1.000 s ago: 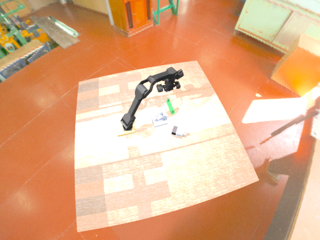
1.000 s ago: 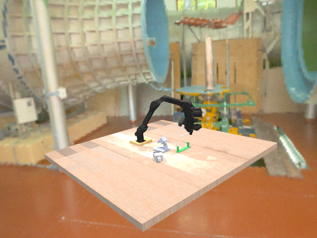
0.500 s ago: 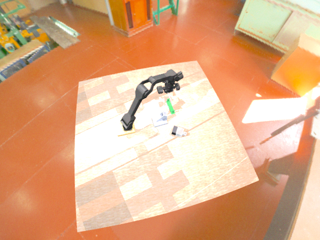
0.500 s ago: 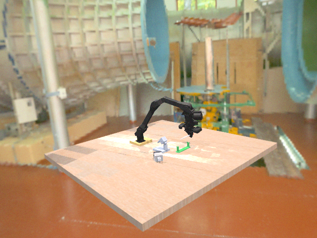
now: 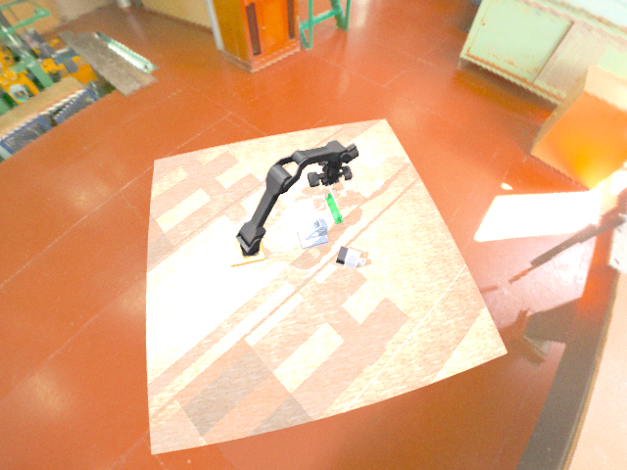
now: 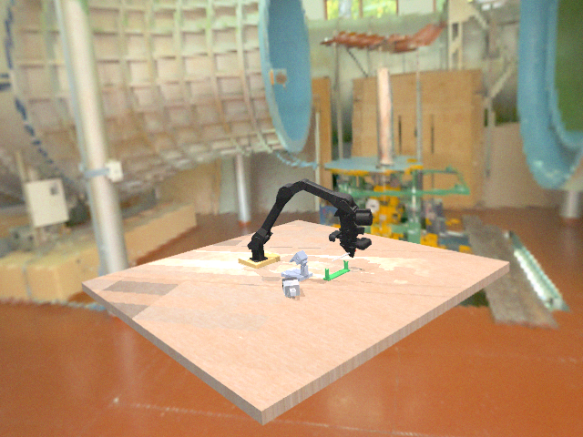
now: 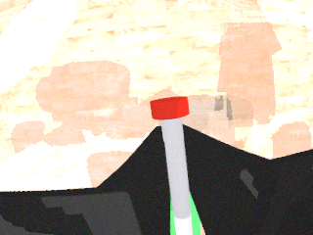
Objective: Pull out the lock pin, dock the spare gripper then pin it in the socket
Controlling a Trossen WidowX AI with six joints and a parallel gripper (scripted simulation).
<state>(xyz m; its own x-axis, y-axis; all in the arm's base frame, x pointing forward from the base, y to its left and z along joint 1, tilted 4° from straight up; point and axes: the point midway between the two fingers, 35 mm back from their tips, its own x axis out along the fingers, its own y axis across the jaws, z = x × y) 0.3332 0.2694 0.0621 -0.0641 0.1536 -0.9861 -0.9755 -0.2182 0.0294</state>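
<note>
My gripper tip is 10 cm to the left of the green cradle, 2 cm short of it and 2 cm above it. From my gripper tip the other things lie so: spare gripper (35 cm to the right, 6 cm ahead, 2 cm below); grey mount (23 cm to the right, 6 cm behind, 1 cm above).
</note>
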